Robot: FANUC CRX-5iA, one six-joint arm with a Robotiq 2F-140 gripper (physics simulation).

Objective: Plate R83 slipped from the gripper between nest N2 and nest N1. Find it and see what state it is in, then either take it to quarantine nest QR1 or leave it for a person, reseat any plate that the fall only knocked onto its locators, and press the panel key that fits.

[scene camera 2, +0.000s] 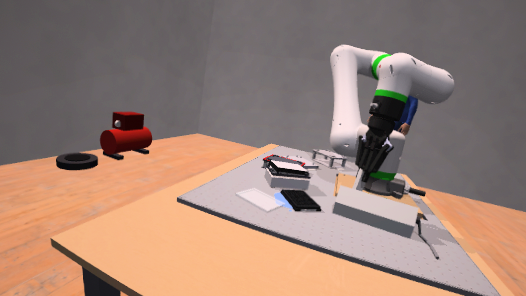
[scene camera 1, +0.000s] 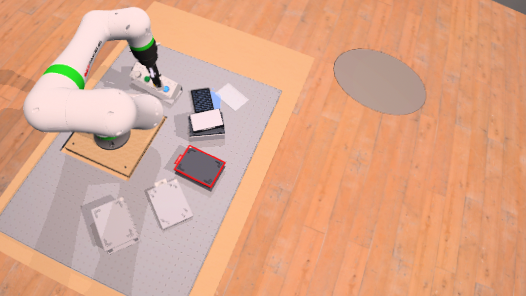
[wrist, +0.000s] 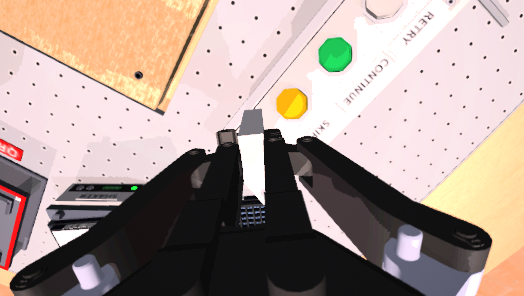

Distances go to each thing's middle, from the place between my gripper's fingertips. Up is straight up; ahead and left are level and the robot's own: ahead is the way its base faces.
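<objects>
Counting from my hand, I find the white-topped plate [wrist: 63, 231] 250 mm ahead and 20 mm to the right. The yellow SKIP button [wrist: 291, 103] is 10 mm to the left of my hand and 40 mm behind it, while the green CONTINUE button [wrist: 335, 54] sits 80 mm behind my hand and 10 mm to the left of it.
</objects>
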